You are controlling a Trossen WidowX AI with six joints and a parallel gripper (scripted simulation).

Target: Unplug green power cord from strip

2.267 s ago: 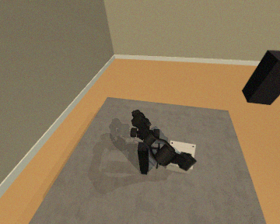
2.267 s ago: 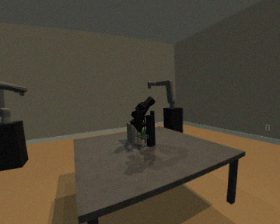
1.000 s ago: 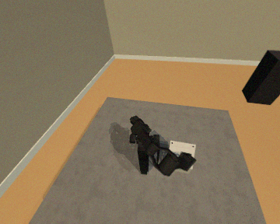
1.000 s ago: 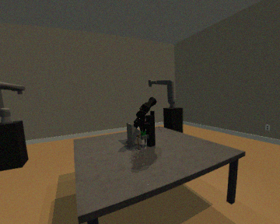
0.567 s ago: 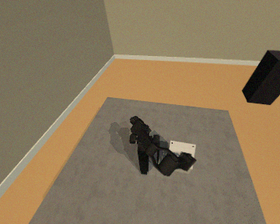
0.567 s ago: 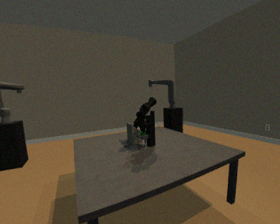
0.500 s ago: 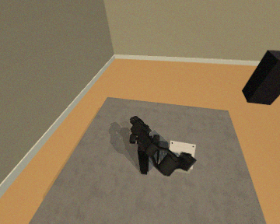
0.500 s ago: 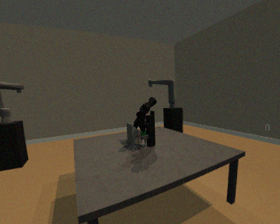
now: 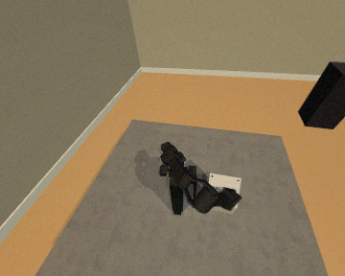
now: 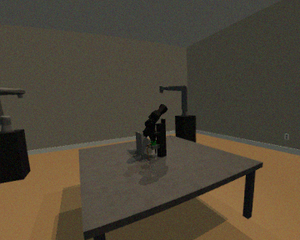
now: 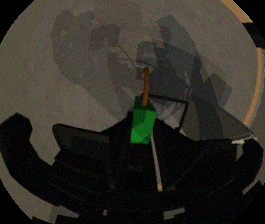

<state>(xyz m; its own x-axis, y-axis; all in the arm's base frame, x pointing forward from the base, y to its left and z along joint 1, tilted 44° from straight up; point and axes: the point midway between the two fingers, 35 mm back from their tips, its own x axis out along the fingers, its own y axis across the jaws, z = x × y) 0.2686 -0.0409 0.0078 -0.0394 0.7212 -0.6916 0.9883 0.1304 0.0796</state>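
The green plug lies 3 cm to the left of my gripper tip and 1 cm behind it.
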